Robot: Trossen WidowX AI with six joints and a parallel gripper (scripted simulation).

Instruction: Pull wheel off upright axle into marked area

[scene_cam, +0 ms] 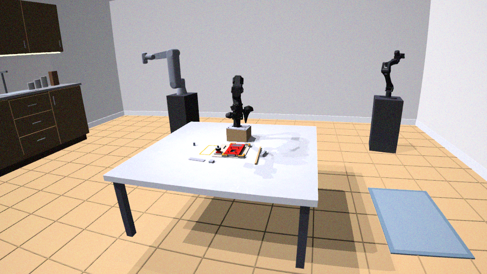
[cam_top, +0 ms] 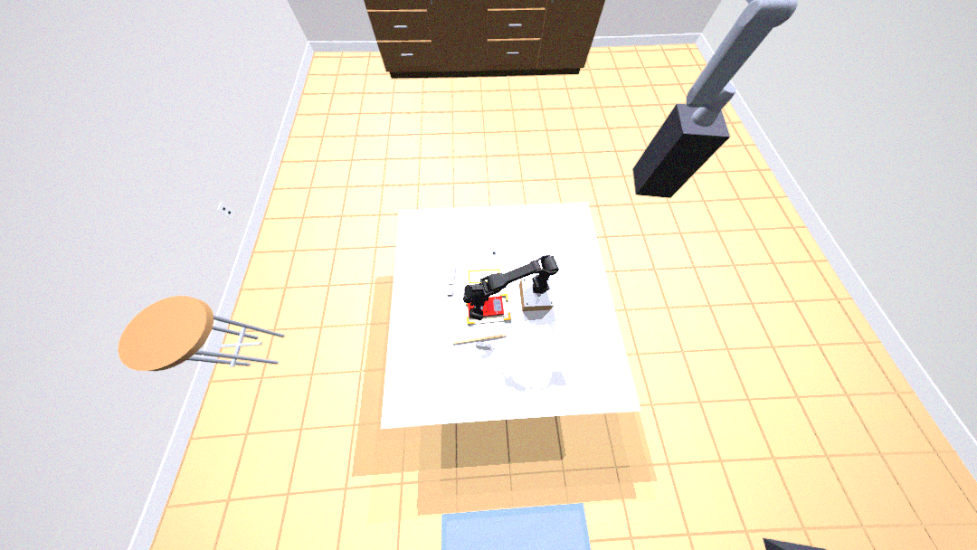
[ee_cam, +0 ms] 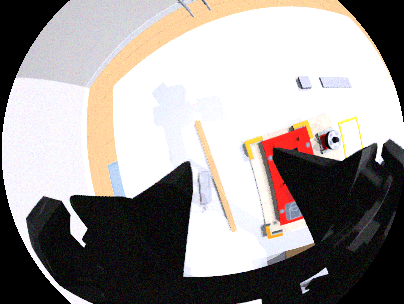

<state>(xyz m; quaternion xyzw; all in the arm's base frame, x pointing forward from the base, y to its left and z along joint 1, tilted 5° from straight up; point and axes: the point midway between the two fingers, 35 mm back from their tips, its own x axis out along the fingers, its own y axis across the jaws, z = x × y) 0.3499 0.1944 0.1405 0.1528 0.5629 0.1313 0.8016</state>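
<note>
Right now my gripper tip is 10 mm short of the grey wheel, 190 mm to the left of it and 190 mm above it. The rest, counted from my gripper tip: flat grey bar (160 mm ahead, 270 mm to the right, 230 mm below); grey block (150 mm ahead, 160 mm to the right, 230 mm below); wooden stick (50 mm behind, 90 mm to the left, 230 mm below).
</note>
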